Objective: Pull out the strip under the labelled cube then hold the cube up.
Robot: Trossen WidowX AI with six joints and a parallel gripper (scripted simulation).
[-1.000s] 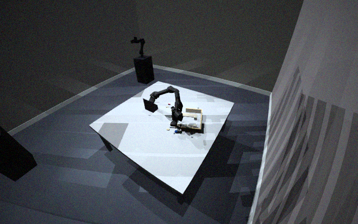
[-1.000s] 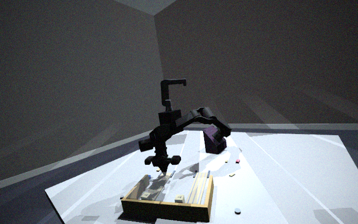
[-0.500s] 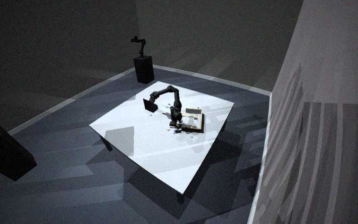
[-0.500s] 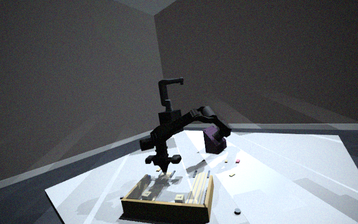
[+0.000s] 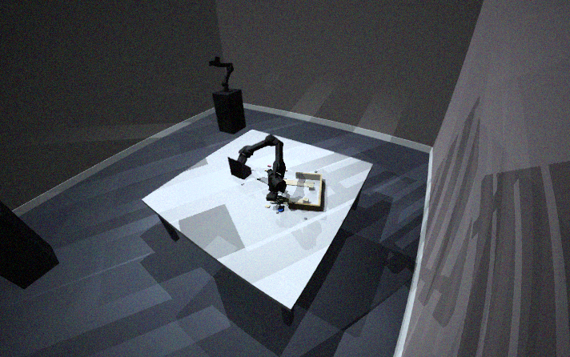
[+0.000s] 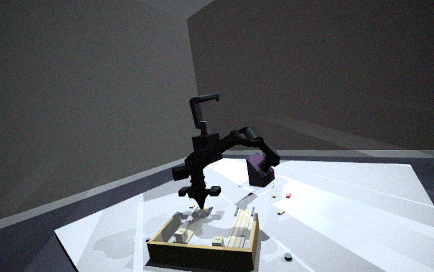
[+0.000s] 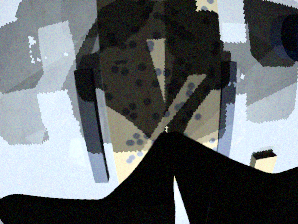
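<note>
My gripper tip is 9 cm short of the dotted beige strip and 4 cm to the right of it. Also, from my gripper tip: grey disc (41 cm to the left, 11 cm ahead).
</note>
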